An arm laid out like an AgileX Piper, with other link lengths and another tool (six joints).
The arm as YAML. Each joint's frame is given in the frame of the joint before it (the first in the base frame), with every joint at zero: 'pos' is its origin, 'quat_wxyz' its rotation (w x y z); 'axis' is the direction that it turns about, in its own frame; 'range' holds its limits. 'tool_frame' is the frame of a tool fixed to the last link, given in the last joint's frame.
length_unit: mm
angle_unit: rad
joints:
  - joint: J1
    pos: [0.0, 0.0, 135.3]
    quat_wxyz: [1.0, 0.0, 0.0, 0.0]
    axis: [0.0, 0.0, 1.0]
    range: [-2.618, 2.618]
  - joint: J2
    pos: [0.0, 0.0, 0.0]
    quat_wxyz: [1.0, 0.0, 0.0, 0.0]
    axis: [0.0, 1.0, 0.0]
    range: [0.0, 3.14]
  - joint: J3
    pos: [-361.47, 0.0, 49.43]
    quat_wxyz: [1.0, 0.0, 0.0, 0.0]
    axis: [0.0, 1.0, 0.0]
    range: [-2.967, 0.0]
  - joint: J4
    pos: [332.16, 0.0, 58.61]
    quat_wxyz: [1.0, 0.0, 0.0, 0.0]
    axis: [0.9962, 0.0, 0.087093]
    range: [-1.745, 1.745]
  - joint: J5
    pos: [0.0, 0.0, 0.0]
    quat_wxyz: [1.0, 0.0, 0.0, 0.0]
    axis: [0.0, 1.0, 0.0]
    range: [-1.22, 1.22]
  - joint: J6
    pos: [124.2, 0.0, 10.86]
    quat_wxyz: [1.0, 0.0, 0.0, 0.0]
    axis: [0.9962, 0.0, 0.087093]
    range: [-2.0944, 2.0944]
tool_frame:
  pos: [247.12, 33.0, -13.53]
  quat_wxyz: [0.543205, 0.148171, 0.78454, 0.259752]
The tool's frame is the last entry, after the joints.
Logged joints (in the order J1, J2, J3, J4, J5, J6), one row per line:
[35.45 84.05 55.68 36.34 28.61 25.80]
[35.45 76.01 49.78 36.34 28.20 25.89]
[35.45 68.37 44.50 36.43 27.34 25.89]
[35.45 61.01 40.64 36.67 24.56 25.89]
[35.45 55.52 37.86 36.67 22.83 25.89]
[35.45 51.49 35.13 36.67 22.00 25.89]
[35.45 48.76 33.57 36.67 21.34 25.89]
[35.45 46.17 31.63 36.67 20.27 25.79]
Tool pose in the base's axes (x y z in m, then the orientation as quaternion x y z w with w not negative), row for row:
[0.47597 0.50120 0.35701 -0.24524 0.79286 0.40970 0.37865]
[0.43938 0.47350 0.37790 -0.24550 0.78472 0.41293 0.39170]
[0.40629 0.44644 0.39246 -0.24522 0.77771 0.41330 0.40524]
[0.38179 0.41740 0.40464 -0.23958 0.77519 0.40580 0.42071]
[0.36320 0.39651 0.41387 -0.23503 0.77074 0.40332 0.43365]
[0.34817 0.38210 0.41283 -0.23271 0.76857 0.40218 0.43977]
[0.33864 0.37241 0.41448 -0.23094 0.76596 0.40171 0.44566]
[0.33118 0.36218 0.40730 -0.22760 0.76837 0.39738 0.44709]
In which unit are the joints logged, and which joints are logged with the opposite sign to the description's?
The joints are logged in degrees. Opposite sign: J3, J4, J5.
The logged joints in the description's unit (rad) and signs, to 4 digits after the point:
[0.6187 1.4669 -0.9718 -0.6343 -0.4993 0.4503]
[0.6187 1.3266 -0.8688 -0.6343 -0.4922 0.4519]
[0.6187 1.1933 -0.7767 -0.6358 -0.4772 0.4519]
[0.6187 1.0648 -0.7093 -0.6400 -0.4287 0.4519]
[0.6187 0.9690 -0.6608 -0.6400 -0.3985 0.4519]
[0.6187 0.8987 -0.6131 -0.6400 -0.3840 0.4519]
[0.6187 0.8510 -0.5859 -0.6400 -0.3725 0.4519]
[0.6187 0.8058 -0.5520 -0.6400 -0.3538 0.4501]

